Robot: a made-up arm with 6 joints. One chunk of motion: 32 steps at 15 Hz.
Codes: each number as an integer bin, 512 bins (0 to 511) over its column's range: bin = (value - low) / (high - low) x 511, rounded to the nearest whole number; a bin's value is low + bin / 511 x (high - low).
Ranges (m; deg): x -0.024..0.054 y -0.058..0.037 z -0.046..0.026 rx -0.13..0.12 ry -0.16..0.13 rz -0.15..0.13
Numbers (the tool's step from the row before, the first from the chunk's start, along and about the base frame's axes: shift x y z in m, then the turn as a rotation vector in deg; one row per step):
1: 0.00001 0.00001 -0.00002 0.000 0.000 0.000
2: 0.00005 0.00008 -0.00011 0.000 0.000 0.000
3: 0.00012 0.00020 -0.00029 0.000 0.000 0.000
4: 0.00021 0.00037 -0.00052 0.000 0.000 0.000
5: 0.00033 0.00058 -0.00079 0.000 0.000 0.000
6: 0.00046 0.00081 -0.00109 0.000 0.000 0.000
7: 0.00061 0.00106 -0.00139 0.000 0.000 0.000
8: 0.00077 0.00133 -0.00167 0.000 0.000 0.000
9: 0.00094 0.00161 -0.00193 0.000 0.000 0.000
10: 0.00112 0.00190 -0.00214 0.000 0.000 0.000
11: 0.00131 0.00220 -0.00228 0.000 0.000 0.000
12: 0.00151 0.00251 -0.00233 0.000 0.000 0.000
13: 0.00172 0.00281 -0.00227 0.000 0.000 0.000
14: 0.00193 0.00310 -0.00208 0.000 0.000 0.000
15: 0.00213 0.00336 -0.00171 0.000 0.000 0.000
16: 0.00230 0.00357 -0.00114 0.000 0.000 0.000
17: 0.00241 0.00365 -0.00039 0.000 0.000 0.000
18: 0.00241 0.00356 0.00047 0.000 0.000 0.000
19: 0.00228 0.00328 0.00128 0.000 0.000 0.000
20: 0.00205 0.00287 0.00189 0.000 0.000 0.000
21: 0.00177 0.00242 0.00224 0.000 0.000 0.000
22: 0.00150 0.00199 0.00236 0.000 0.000 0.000
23: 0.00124 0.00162 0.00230 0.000 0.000 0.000
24: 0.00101 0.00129 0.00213 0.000 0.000 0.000
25: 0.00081 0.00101 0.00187 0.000 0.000 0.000
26: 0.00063 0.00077 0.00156 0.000 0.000 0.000
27: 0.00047 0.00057 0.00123 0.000 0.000 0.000
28: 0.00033 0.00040 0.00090 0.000 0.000 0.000
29: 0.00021 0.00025 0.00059 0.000 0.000 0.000
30: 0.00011 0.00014 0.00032 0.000 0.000 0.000
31: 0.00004 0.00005 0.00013 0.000 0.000 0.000
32: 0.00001 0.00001 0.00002 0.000 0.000 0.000
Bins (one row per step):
1: 157 312 326 266 282 274
2: 158 312 326 266 282 274
3: 158 313 324 266 282 274
4: 159 314 323 266 282 274
5: 159 315 321 266 282 274
6: 160 316 319 266 282 274
7: 161 318 317 266 282 274
8: 162 319 315 266 282 274
9: 163 321 313 266 282 274
10: 165 322 311 266 282 274
11: 166 324 310 266 282 274
12: 167 325 310 266 282 274
13: 168 327 310 266 282 274
14: 170 329 312 266 282 274
15: 171 330 314 266 282 274
16: 172 331 318 266 282 274
17: 173 332 324 266 282 274
18: 173 331 330 266 282 274
19: 172 330 336 266 282 274
20: 171 327 340 266 282 274
21: 169 325 342 266 282 274
22: 167 323 343 266 282 274
23: 165 321 343 266 282 274
24: 164 319 342 266 282 274
25: 163 317 340 266 282 274
26: 161 316 338 266 282 274
27: 160 315 335 266 282 274
28: 159 314 333 266 282 274
29: 159 313 331 266 282 274
30: 158 313 329 266 282 274
31: 157 312 327 266 282 274
32: 157 312 327 266 282 274

